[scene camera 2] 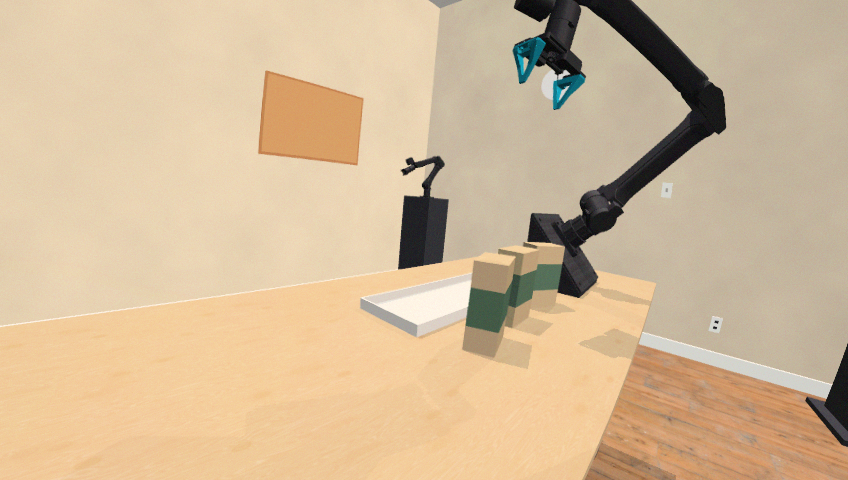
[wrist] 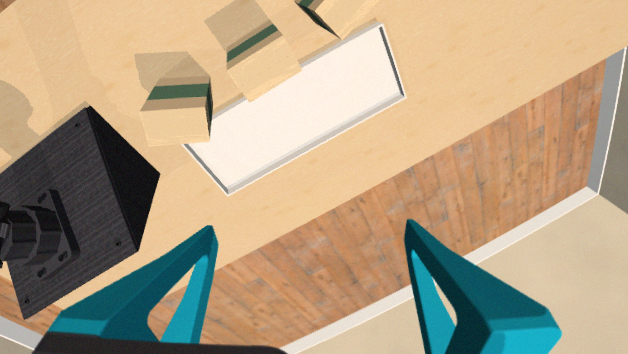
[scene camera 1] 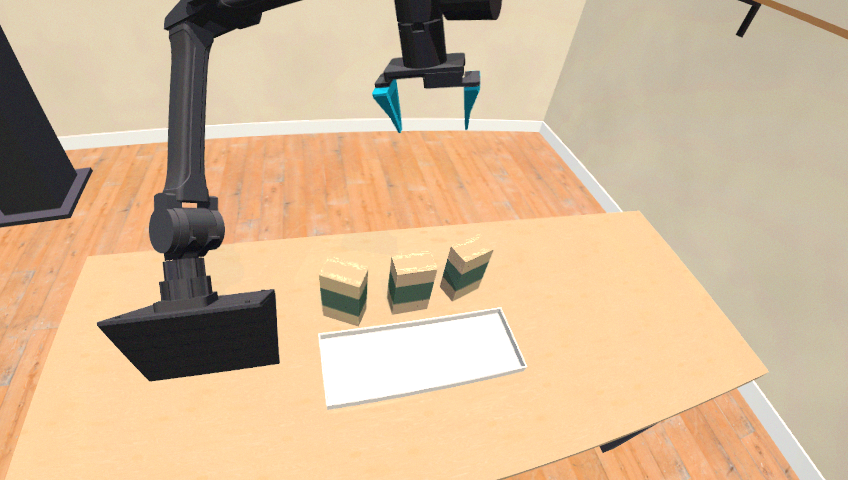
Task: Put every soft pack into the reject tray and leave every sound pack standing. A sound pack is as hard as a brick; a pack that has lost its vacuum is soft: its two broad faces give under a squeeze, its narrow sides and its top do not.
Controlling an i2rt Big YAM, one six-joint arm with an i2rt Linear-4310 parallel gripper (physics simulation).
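Seen in the pictures: gripper, fingertip midpoint: [scene camera 2: 539, 96] [wrist: 308, 232] [scene camera 1: 433, 129]; arm's base at its link origin: [scene camera 2: 564, 239] [wrist: 50, 234] [scene camera 1: 188, 305].
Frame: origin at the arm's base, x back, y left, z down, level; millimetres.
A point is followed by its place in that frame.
Note:
Three tan packs with green bands stand upright in a row. The left pack [scene camera 1: 343, 291] @(x -276, y -8, z 21 mm) [scene camera 2: 546, 276] @(x -297, y 39, z 59 mm) [wrist: 177, 125] @(x -286, y 19, z -9 mm) is nearest the arm's base. The middle pack [scene camera 1: 411, 285] @(x -412, y -11, z 34 mm) [scene camera 2: 520, 288] @(x -453, y 37, z 57 mm) [wrist: 265, 75] @(x -417, y 7, z -8 mm) and the right pack [scene camera 1: 467, 270] @(x -537, y -5, z 26 mm) [scene camera 2: 487, 303] @(x -593, y 40, z 50 mm) [wrist: 345, 15] @(x -539, y 15, z -8 mm) stand beside it, apart from each other and turned at different angles. Their looks do not tell soft from sound. The white reject tray [scene camera 1: 422, 359] @(x -410, y -129, z 129 mm) [scene camera 2: 416, 306] @(x -516, y -146, z 129 mm) [wrist: 310, 115] @(x -433, y -143, z 129 mm) lies alongside the row with no pack in it. My gripper [scene camera 1: 433, 129] @(x -413, y 18, z -297 mm) [scene camera 2: 539, 95] @(x -413, y 18, z -297 mm) [wrist: 308, 232] @(x -413, y 18, z -297 mm) is open and empty, high above the packs.
The arm's black wedge base [scene camera 1: 214, 342] @(x -41, y -70, z 20 mm) [wrist: 65, 200] @(x -49, y 21, z 25 mm) stands on the table [scene camera 1: 595, 333] @(x -829, y -179, z 132 mm) [scene camera 2: 297, 380] @(x -821, y -76, z 132 mm), left of the packs in scene camera 1. In scene camera 2, a small second arm stands on a black pedestal [scene camera 2: 422, 231] in the background.

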